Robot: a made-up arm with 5 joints. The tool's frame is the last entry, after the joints. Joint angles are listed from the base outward. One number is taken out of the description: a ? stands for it. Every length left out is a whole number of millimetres.
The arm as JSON. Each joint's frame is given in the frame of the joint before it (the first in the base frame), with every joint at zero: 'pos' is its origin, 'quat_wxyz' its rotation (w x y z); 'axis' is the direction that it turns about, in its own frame. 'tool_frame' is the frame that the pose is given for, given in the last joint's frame.
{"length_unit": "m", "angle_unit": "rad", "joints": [
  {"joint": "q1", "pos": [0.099, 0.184, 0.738], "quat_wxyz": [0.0, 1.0, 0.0, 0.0], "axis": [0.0, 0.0, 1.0]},
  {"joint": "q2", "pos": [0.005, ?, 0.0], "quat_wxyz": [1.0, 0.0, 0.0, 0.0], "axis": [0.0, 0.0, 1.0]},
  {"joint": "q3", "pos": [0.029, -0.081, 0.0], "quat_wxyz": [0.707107, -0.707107, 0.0, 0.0], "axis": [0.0, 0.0, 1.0]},
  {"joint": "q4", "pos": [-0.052, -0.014, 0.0], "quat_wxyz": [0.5, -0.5, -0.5, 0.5], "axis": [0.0, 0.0, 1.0]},
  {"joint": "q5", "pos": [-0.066, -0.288, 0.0], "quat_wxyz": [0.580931, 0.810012, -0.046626, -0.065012], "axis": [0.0, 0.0, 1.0]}
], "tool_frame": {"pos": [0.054, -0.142, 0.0], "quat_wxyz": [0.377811, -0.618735, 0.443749, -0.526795]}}
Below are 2 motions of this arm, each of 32 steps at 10 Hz.
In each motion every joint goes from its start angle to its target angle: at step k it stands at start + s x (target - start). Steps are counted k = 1, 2, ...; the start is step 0. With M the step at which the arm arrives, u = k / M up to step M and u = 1 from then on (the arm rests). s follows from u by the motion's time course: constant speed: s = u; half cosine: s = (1 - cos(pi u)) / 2; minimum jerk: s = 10 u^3 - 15 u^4 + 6 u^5.
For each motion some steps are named. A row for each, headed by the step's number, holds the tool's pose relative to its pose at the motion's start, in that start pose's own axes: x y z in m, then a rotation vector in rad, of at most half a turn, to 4 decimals.
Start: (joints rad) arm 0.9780 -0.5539 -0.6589 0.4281 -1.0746
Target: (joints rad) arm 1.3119 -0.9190 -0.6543 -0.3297 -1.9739
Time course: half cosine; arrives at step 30
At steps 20, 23, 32:
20: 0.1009 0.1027 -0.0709 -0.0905 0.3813 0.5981
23: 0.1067 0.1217 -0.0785 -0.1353 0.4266 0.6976
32: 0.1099 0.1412 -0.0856 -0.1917 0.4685 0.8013

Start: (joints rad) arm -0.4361 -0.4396 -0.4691 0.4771 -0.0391
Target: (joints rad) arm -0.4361 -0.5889 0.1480 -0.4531 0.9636
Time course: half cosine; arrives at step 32
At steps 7, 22, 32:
7: -0.0083 -0.0038 -0.0042 0.1345 -0.1763 -0.0342
22: -0.0358 -0.0130 -0.0992 0.9763 -1.1629 -0.2376
32: -0.0178 0.0047 -0.1510 1.3000 -1.4398 -0.3120

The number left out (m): -0.317
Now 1 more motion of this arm.
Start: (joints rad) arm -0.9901 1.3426 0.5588 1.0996 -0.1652
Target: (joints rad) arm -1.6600 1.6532 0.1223 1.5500 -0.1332
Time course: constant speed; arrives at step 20
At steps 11, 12, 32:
11: 0.0486 -0.0274 -0.0366 -0.1981 -0.1124 0.2522
12: 0.0538 -0.0278 -0.0395 -0.2176 -0.1270 0.2740
32: 0.0960 -0.0185 -0.0578 -0.3800 -0.2697 0.4384

